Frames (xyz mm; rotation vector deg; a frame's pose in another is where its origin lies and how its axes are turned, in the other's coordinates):
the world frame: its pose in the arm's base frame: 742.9 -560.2 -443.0 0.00 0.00 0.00
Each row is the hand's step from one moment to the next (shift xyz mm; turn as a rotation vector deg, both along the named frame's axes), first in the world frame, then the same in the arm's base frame.
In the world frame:
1: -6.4 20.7 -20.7 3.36 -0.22 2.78
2: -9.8 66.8 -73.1 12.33 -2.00 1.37
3: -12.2 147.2 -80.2 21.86 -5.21 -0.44
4: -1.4 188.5 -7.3 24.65 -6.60 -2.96
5: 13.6 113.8 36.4 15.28 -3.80 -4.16
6: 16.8 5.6 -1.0 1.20 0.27 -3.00
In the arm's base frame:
1: -6.4 20.7 -20.7 3.36 -0.22 2.78
2: -9.8 66.8 -73.1 12.33 -2.00 1.37
3: -12.2 147.2 -80.2 21.86 -5.21 -0.44
4: -1.4 188.5 -7.3 24.65 -6.60 -2.96
5: 13.6 113.8 36.4 15.28 -3.80 -4.16
6: 16.8 5.6 -1.0 1.20 0.27 -3.00

